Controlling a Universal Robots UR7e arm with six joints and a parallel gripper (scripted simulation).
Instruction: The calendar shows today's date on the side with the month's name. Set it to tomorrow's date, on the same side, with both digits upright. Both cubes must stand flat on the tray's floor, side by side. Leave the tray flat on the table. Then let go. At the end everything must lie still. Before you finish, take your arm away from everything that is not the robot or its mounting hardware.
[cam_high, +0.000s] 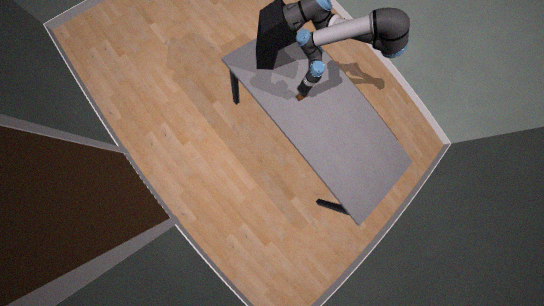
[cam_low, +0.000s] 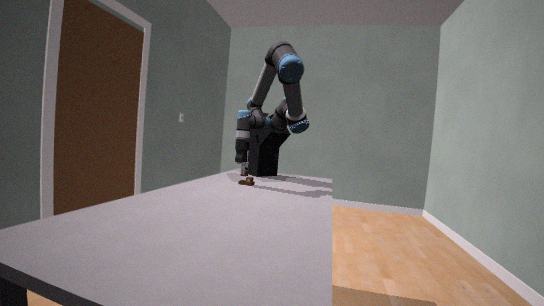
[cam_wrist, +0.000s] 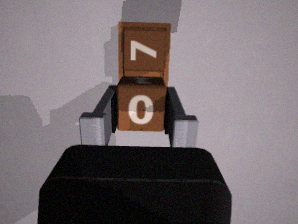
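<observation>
The calendar tray lies 2 cm to the left of my hand and 6 cm below it. The rest, counted from my hand: brown wooden cube (1 cm below).
</observation>
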